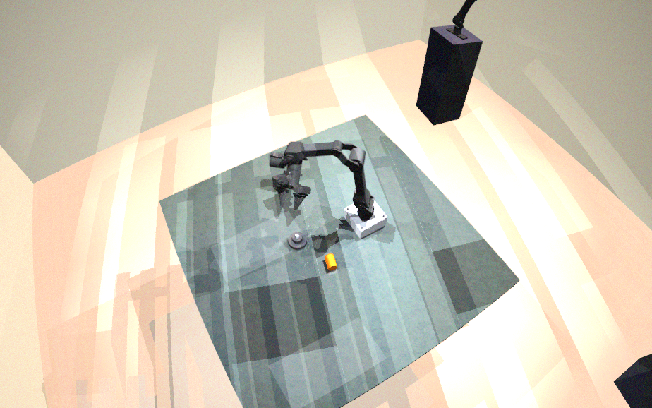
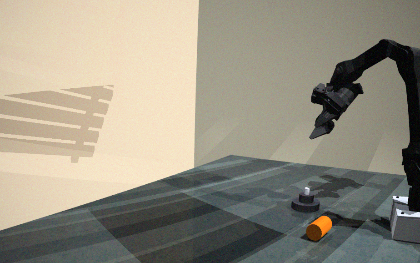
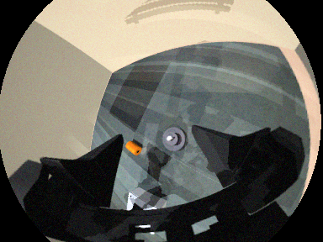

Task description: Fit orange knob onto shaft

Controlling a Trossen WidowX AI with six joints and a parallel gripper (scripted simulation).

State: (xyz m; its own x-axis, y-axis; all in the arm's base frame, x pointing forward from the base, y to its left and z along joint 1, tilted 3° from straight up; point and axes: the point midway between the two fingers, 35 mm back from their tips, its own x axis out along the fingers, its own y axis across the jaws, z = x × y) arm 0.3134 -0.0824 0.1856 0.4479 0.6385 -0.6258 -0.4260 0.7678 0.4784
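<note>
Now: gripper tip 10 cm past the orange knob, 21 cm to the right of it and 19 cm above it. Round my gripper tip: dark round pedestal (1 cm behind, 4 cm to the left, 18 cm below).
</note>
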